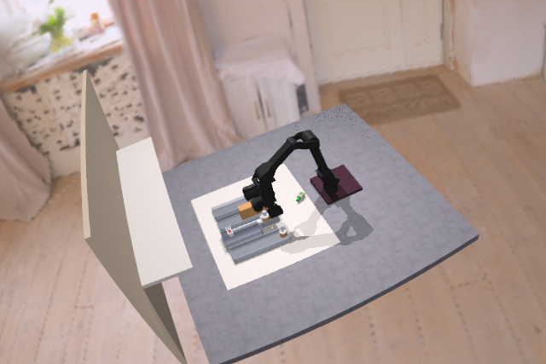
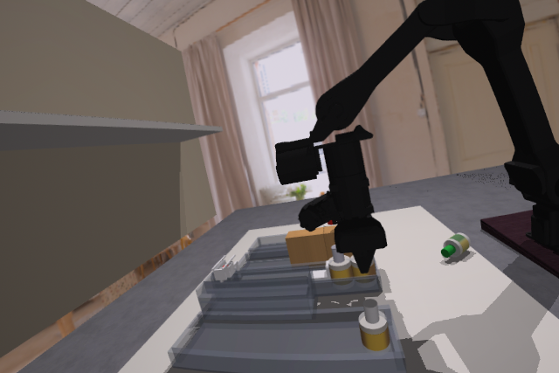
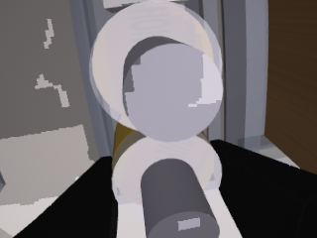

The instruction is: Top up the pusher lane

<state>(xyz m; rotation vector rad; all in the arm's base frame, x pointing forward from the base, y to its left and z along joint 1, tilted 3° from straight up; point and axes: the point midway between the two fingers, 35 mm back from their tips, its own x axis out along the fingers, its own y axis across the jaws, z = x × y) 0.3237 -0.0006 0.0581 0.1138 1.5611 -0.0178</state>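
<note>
My gripper tip is now 150 mm short of the pale pusher plate, 20 mm to the right of it and 20 mm below it. Also, from my gripper tip: red mark (220 mm ahead, 20 mm to the left, 40 mm above); grey lane (150 mm ahead, 10 mm to the left, 10 mm below); green-capped jar (160 mm behind, 40 mm to the right, 20 mm below).
</note>
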